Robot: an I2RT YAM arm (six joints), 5 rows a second.
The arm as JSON. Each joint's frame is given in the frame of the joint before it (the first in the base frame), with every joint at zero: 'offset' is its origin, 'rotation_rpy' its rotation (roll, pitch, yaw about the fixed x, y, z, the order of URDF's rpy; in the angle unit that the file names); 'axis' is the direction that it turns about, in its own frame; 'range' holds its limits. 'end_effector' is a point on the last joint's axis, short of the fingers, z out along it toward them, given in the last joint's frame.
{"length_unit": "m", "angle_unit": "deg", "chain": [
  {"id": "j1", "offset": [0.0, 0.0, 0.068], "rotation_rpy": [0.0, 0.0, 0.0], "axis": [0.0, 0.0, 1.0], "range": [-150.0, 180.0]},
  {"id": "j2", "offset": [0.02, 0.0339, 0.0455], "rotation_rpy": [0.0, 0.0, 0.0], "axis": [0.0, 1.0, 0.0], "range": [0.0, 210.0]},
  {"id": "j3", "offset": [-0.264, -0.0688, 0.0], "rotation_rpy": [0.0, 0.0, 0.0], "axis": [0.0, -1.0, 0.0], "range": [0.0, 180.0]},
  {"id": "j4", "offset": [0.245, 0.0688, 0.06], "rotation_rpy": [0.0, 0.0, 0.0], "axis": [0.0, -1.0, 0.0], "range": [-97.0, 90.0]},
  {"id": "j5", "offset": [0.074, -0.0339, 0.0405], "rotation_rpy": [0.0, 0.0, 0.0], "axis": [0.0, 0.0, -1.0], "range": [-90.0, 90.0]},
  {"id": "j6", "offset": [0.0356, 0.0, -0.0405], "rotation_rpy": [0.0, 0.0, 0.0], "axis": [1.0, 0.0, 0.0], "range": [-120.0, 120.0]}
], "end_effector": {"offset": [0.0, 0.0, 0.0], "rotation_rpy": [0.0, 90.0, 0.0]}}
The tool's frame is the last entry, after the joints.
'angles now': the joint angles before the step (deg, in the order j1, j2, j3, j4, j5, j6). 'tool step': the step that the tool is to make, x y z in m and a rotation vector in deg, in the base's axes. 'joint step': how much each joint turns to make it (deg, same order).
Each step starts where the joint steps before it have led.
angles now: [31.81, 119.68, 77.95, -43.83, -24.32, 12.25]
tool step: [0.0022, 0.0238, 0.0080, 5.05, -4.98, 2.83]
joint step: [2.63, -0.02, 1.45, 5.46, -1.52, 0.01]
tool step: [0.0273, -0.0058, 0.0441, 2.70, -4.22, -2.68]
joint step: [-2.78, -1.35, 8.17, -4.56, 0.01, -0.12]
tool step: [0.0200, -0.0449, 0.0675, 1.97, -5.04, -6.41]
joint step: [-6.76, -5.92, 6.34, -7.14, 0.51, -0.59]
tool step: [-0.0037, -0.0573, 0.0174, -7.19, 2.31, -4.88]
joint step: [-7.10, -3.68, 0.03, -10.14, 4.87, -4.26]
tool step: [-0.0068, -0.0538, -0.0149, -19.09, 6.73, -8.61]
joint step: [-6.14, 0.07, -2.01, -9.40, 16.90, -0.20]
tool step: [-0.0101, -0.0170, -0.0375, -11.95, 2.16, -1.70]
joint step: [-1.24, 0.04, -8.56, 4.17, 11.32, 0.20]
